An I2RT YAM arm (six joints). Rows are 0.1 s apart.
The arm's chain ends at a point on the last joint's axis. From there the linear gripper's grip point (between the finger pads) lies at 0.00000 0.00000 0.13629 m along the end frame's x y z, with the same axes.
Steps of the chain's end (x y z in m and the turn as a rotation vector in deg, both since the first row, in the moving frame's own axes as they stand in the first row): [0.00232 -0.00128 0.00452 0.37 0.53 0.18]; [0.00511 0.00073 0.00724 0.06 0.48 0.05]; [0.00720 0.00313 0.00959 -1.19 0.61 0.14]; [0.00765 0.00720 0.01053 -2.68 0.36 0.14]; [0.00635 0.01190 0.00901 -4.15 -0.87 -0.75]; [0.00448 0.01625 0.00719 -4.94 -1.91 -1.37]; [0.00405 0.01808 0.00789 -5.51 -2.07 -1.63]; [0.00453 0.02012 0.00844 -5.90 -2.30 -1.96]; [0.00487 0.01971 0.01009 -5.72 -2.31 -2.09]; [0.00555 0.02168 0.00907 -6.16 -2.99 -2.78]
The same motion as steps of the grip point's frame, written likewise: [0.00358 -0.00216 0.00451 0.37 0.53 0.18]; [0.00625 0.00059 0.00724 0.06 0.48 0.05]; [0.00865 0.00596 0.00955 -1.19 0.61 0.14]; [0.00850 0.01357 0.01038 -2.68 0.36 0.14]; [0.00435 0.02178 0.00864 -4.15 -0.87 -0.75]; [0.00008 0.02804 0.00661 -4.94 -1.91 -1.37]; [-0.00068 0.03123 0.00717 -5.51 -2.07 -1.63]; [-0.00069 0.03422 0.00761 -5.90 -2.30 -1.96]; [-0.00037 0.03339 0.00930 -5.72 -2.31 -2.09]; [-0.00119 0.03646 0.00810 -6.16 -2.99 -2.78]
